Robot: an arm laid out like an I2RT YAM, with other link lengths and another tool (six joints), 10 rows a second.
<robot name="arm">
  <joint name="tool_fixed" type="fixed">
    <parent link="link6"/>
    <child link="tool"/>
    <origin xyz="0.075 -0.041 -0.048" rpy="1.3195 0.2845 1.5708"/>
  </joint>
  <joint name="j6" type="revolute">
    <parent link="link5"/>
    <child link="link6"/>
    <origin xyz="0.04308 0 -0.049"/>
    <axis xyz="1 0 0"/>
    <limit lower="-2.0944" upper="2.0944"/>
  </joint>
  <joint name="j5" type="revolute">
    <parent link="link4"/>
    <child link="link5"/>
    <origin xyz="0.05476 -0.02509 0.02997"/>
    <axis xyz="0 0 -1"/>
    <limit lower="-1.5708" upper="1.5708"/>
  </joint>
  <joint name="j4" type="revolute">
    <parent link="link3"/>
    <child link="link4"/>
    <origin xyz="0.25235 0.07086 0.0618"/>
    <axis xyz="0 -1 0"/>
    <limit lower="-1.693" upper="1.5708"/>
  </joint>
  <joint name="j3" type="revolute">
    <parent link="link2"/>
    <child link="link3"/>
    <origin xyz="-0.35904 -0.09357 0"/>
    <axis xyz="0 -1 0"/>
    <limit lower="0" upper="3.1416"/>
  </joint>
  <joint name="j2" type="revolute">
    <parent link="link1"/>
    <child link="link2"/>
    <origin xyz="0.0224 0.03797 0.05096"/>
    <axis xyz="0 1 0"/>
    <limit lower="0" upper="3.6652"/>
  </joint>
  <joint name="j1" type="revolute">
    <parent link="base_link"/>
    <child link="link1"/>
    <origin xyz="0 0 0.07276"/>
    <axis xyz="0 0 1"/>
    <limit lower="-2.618" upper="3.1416"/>
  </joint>
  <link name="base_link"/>
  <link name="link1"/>
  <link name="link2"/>
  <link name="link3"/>
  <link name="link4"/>
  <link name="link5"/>
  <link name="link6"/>
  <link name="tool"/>
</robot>
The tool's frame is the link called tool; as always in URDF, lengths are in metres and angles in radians.
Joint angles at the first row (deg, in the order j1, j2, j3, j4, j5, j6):
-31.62 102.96 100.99 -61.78 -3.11 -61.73
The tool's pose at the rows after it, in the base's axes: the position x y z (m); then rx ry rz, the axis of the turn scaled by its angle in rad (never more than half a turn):
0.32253 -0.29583 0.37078 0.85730 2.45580 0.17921
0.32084 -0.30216 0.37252 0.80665 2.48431 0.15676
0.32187 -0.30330 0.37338 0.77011 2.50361 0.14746
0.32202 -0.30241 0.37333 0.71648 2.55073 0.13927
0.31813 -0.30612 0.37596 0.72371 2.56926 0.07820
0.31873 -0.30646 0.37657 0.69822 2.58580 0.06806
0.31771 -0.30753 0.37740 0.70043 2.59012 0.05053
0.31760 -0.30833 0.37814 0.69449 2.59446 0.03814
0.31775 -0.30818 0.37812 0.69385 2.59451 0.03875
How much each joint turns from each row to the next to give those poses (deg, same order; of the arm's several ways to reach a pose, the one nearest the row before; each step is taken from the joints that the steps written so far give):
-1.64 0.00 0.00 0.02 3.06 -3.37
-0.93 0.00 0.00 0.03 0.10 -3.45
-0.14 0.00 0.00 -0.05 0.05 -1.93
0.00 0.00 0.00 -1.13 0.22 -3.01
0.00 0.00 0.00 -0.16 2.71 -0.55
0.00 0.00 0.00 -0.15 0.28 -1.33
0.00 0.00 0.00 0.00 0.77 -0.13
0.00 0.00 0.00 0.09 0.46 -0.40
0.03 0.00 0.00 0.00 -0.03 0.00

